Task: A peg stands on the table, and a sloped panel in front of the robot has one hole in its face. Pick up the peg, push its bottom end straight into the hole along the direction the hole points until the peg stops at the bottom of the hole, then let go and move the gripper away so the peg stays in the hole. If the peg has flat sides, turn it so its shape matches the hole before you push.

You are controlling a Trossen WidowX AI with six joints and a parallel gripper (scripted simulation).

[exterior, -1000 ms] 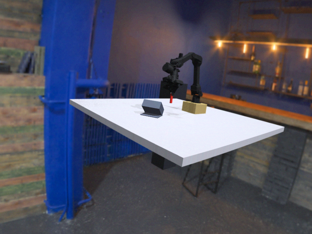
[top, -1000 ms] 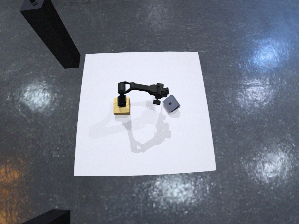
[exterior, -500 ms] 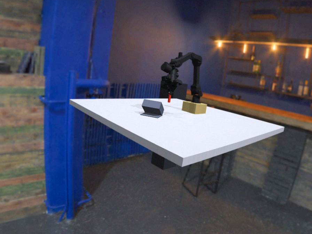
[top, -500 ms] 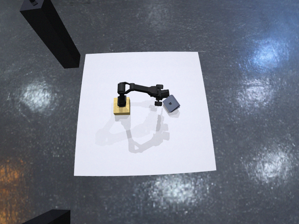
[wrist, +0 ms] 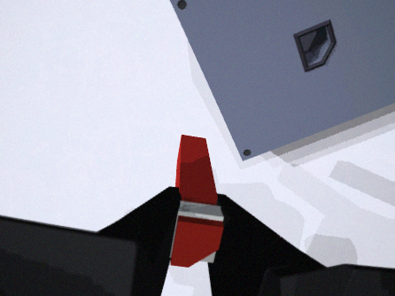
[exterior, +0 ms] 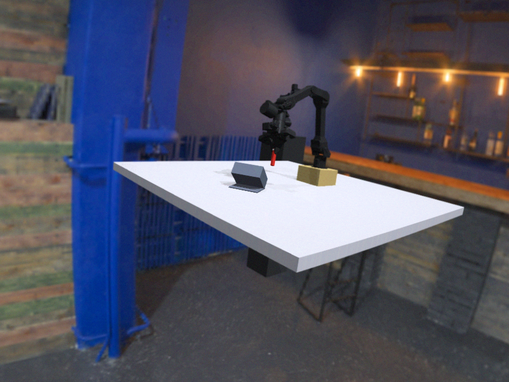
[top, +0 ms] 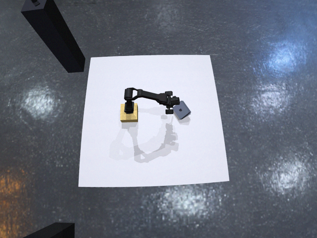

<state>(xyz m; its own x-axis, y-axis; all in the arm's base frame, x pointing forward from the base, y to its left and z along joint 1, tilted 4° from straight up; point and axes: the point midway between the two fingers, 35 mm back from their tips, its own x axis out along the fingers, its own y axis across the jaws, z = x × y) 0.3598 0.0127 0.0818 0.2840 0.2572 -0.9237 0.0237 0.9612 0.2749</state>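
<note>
My gripper tip is 10 cm short of the panel, 3 cm to the left of it and 10 cm above it. Round my gripper tip: red peg: right at my gripper tip.
</note>
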